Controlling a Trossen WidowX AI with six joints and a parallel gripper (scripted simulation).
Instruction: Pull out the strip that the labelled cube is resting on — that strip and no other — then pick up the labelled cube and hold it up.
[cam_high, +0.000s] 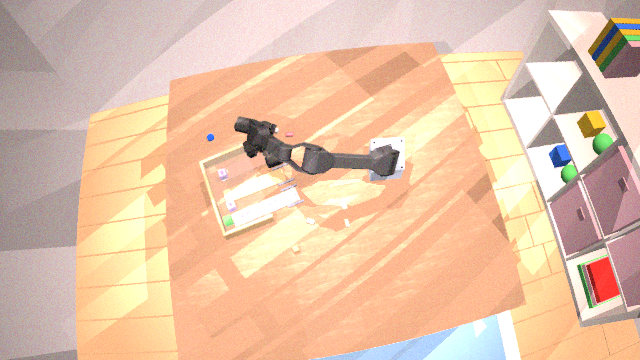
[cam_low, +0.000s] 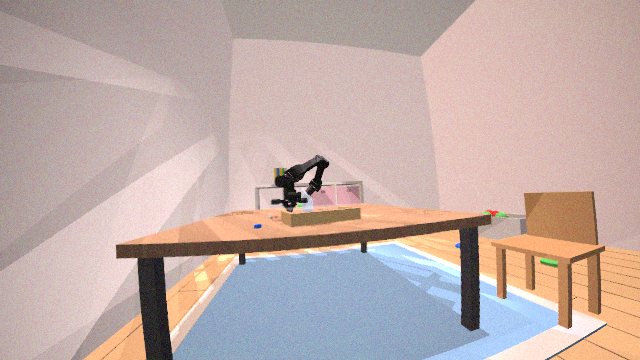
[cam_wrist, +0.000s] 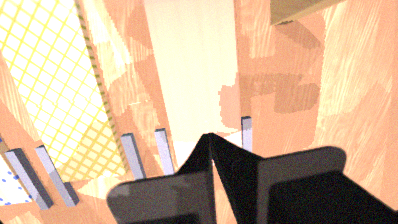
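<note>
Right now my gripper tip is 9 cm short of the white strip and 2 cm to the right of it. The rest, counted from my gripper tip: tan bit: 39 cm to the left, 2 cm behind; blue disc: 23 cm ahead, 14 cm to the right.
</note>
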